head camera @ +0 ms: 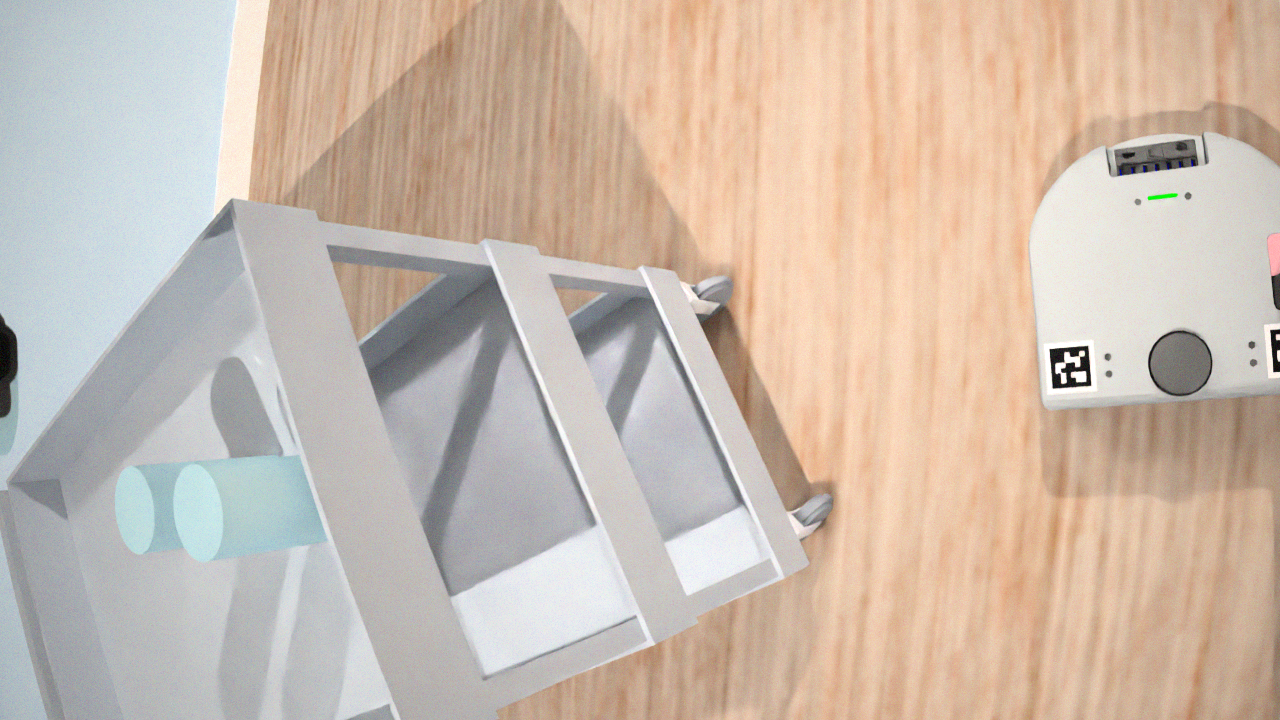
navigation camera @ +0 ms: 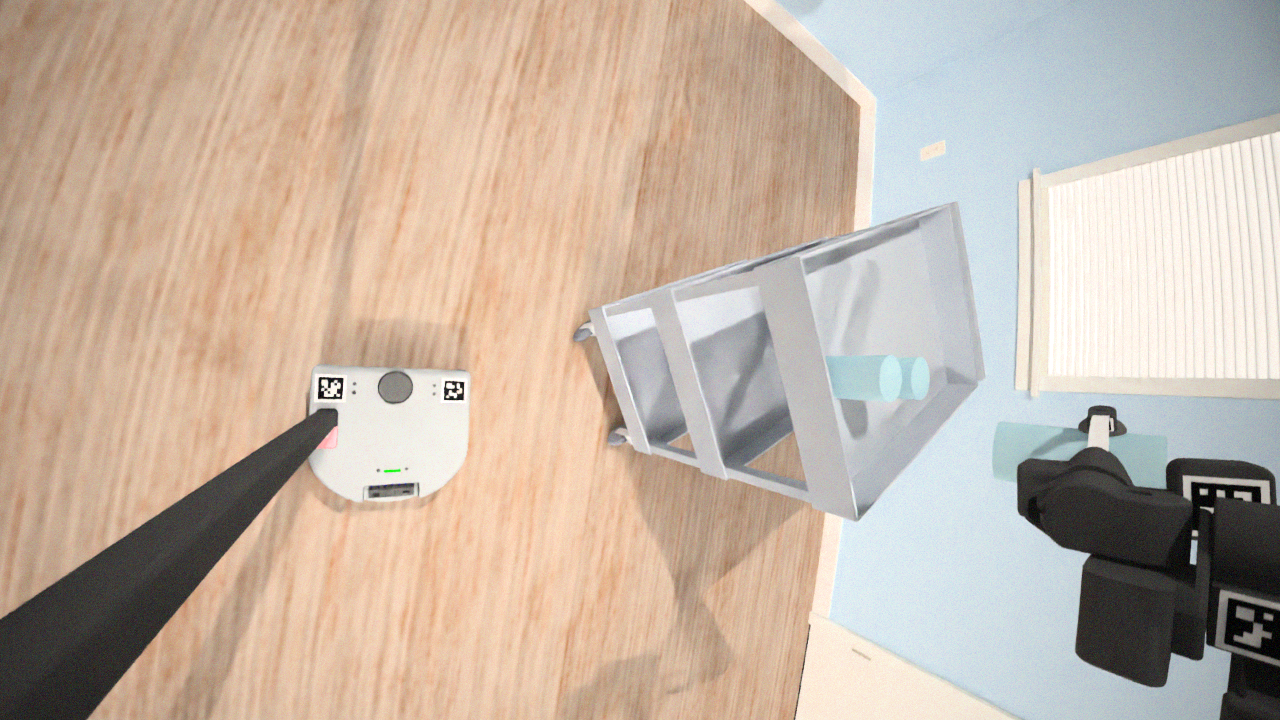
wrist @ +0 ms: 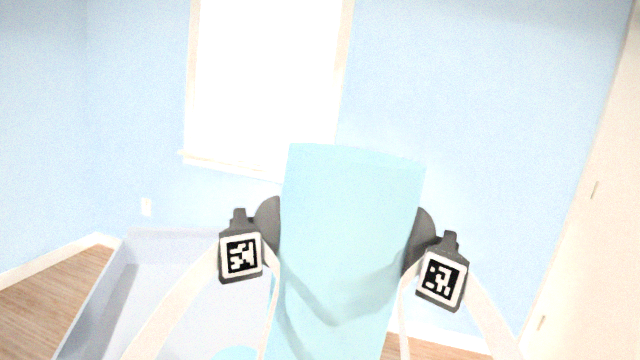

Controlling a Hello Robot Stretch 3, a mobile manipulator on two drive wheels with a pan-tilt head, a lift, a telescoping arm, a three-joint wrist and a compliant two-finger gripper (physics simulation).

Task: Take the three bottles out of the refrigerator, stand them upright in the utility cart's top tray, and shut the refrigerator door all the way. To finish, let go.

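My gripper (navigation camera: pixel 1089 447) (wrist: pixel 342 225) is shut on an upright pale teal bottle (navigation camera: pixel 1029 453) (wrist: pixel 352 210), held higher than the utility cart's top tray. A dark fingertip shows at the left edge of the head view. Two more teal bottles stand upright side by side in the top tray (head camera: pixel 335 402) (navigation camera: pixel 799 358) (wrist: pixel 170 250): one bottle (head camera: pixel 259 507) (navigation camera: pixel 859 377) and the other bottle (head camera: pixel 134 508) (navigation camera: pixel 914 377), close together near one side. The top of one shows at the bottom of the wrist view. Whether the held bottle is directly over the tray is unclear. The refrigerator does not show.
The cart has lower shelves and casters (head camera: pixel 714 293) (navigation camera: pixel 617 437). My wheeled base (head camera: pixel 1154 277) (navigation camera: pixel 389 438) stands on the wood floor, apart from the cart. Behind the cart are a blue wall, a window (navigation camera: pixel 1163 277) (wrist: pixel 265 75) and a cream door (navigation camera: pixel 877 671) (wrist: pixel 590 270).
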